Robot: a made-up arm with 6 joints. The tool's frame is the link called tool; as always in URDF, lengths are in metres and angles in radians. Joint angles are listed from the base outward. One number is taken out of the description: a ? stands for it. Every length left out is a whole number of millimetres.
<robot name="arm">
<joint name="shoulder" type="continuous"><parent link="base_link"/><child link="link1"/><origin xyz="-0.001 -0.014 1.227" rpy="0 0 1.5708"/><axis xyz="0 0 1"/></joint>
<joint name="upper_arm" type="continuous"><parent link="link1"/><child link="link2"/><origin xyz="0.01 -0.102 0" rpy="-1.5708 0 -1.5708"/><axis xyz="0 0 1"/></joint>
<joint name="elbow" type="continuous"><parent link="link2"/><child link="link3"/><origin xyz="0.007 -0.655 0" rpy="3.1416 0 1.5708"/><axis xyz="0 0 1"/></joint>
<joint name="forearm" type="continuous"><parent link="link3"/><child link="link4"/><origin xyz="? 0.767 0" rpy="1.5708 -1.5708 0"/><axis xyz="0 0 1"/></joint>
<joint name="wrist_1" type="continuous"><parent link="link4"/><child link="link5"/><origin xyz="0.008 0 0" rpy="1.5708 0 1.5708"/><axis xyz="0 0 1"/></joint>
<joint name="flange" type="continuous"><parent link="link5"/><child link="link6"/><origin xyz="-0.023 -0.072 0" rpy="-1.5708 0 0"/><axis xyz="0 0 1"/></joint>
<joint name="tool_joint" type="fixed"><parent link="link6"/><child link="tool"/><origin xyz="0.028 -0.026 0" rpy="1.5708 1.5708 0"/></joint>
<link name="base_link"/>
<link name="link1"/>
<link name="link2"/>
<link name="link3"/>
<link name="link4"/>
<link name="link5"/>
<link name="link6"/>
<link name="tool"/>
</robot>
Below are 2 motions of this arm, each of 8 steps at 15 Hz.
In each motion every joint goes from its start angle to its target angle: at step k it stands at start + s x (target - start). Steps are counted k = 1, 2, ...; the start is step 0. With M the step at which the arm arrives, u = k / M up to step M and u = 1 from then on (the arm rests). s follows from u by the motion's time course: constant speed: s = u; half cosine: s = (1 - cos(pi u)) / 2; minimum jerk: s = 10 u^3 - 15 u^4 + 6 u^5.
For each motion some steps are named. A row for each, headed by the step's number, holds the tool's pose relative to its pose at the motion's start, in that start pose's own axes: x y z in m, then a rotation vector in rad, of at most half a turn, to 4 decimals.
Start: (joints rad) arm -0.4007 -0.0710 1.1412 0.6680 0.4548 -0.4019
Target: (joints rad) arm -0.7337 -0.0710 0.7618 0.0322 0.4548 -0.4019
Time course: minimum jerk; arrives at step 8
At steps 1, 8:
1: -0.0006 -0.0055 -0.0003 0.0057 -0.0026 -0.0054
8: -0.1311 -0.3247 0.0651 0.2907 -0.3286 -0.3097

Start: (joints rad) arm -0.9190 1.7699 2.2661 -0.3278 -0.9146 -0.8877
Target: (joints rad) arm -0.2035 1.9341 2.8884 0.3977 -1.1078 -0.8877
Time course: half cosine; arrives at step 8
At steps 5, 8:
5: -0.2136 -0.5331 -0.2361 -0.4494 0.1608 0.0354
8: -0.3888 -0.7123 -0.2604 -0.5532 0.2631 0.0968

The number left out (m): -0.233
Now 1 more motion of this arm.
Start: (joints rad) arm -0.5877 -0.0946 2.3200 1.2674 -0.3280 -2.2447
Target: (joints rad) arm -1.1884 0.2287 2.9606 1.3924 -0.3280 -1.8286
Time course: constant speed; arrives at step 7
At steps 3, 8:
3: -0.1609 -0.0838 -0.1078 -0.3530 0.2719 -0.0132
8: -0.4309 -0.1547 -0.1773 -0.7658 0.6620 0.0238

